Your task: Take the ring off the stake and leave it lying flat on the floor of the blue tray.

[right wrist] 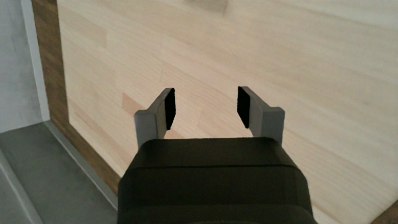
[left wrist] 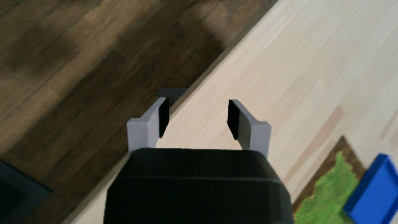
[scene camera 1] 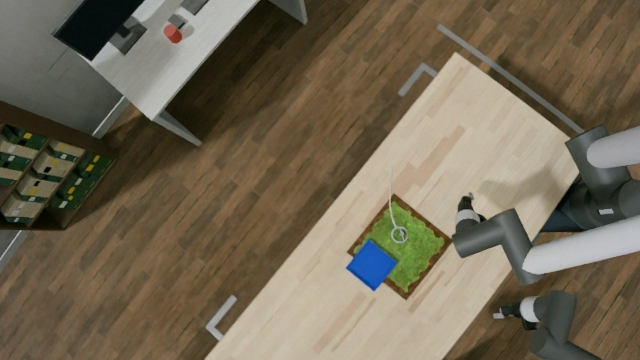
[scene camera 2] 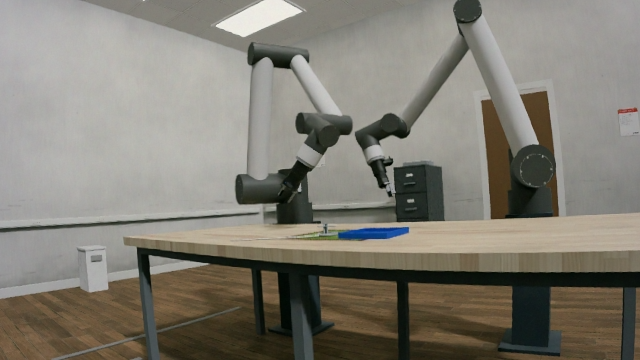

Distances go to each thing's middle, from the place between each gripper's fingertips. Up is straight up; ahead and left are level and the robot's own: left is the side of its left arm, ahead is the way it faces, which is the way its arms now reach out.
Labels:
Now: the blue tray (scene camera 1: 371, 266) 520 mm to the left of my right hand, 240 mm ahead of it and 160 mm below it.
The blue tray is 650 mm ahead of my left hand, 110 mm to the left of it and 150 mm below it.

